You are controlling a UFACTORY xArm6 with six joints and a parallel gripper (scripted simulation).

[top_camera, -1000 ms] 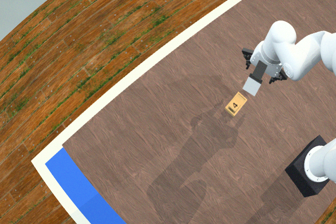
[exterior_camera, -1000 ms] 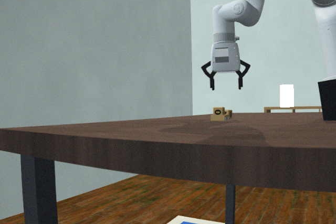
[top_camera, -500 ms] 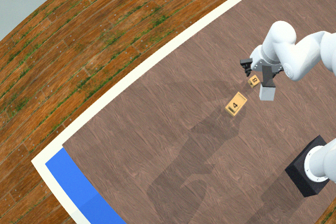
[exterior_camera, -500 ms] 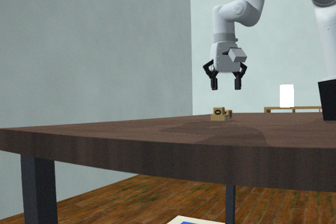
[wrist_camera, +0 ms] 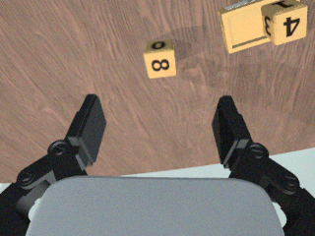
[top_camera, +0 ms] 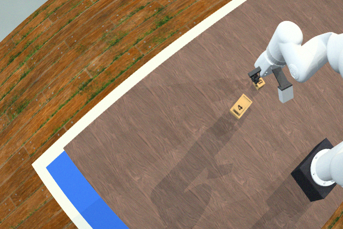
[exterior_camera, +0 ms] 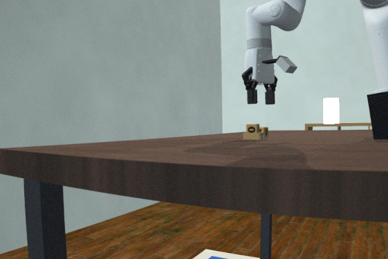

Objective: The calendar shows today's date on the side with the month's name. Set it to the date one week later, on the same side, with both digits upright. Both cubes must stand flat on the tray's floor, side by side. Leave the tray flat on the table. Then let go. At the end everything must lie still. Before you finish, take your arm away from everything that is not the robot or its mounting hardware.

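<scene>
The wooden cube lies 90 mm below my hand. Also, from my hand: tray (110 mm to the left, 100 mm below).
</scene>
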